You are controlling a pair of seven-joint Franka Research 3 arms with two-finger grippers.
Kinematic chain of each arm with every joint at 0, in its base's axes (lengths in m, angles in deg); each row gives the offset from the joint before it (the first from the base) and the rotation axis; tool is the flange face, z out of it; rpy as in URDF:
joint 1: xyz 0 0 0.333 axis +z
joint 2: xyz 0 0 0 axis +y
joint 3: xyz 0 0 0.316 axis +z
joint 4: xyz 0.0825 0 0 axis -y
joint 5: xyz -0.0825 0 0.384 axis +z
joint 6: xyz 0 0 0 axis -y
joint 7: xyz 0.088 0 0 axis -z
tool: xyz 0 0 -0.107 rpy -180 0 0
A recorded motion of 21 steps. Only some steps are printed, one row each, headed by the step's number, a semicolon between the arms.
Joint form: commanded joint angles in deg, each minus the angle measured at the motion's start. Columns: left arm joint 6, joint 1, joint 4, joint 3, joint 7, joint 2, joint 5; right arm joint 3, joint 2, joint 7, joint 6, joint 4, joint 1, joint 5.
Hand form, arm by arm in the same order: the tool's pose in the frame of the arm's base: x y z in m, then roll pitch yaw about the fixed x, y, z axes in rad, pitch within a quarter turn. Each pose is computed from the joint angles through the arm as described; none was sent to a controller.
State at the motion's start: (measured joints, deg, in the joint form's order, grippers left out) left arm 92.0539 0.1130 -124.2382 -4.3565 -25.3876 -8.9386 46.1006; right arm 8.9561 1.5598 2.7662 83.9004 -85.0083 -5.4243 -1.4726
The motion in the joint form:
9: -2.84 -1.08 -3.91 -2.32 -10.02 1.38 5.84; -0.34 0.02 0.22 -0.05 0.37 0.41 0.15
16: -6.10 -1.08 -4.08 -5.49 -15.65 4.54 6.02; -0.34 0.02 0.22 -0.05 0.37 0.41 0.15
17: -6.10 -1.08 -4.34 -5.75 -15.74 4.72 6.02; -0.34 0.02 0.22 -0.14 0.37 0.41 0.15
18: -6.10 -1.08 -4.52 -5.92 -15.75 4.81 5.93; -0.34 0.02 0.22 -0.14 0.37 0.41 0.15
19: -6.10 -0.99 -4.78 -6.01 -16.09 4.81 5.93; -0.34 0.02 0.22 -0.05 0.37 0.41 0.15
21: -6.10 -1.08 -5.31 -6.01 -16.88 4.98 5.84; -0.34 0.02 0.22 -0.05 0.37 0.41 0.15
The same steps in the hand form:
9: 0.4605 0.0231 0.4322 -2.1076 0.0232 0.2428; 0.5515 0.0307 0.6439 3.1206 0.0400 0.0084
16: 0.4592 0.0023 0.4069 -2.0466 0.0121 0.2733; 0.5515 0.0307 0.6439 3.1206 0.0400 0.0084
17: 0.4583 0.0004 0.4037 -2.0434 0.0177 0.2696; 0.5513 0.0307 0.6438 3.1205 0.0415 0.0083
18: 0.4576 -0.0009 0.4016 -2.0425 0.0224 0.2677; 0.5513 0.0307 0.6438 3.1205 0.0415 0.0083
19: 0.4564 -0.0006 0.3999 -2.0403 0.0211 0.2705; 0.5515 0.0307 0.6439 3.1206 0.0400 0.0084
21: 0.4542 -0.0009 0.3948 -2.0363 0.0205 0.2763; 0.5515 0.0307 0.6439 3.1206 0.0400 0.0084

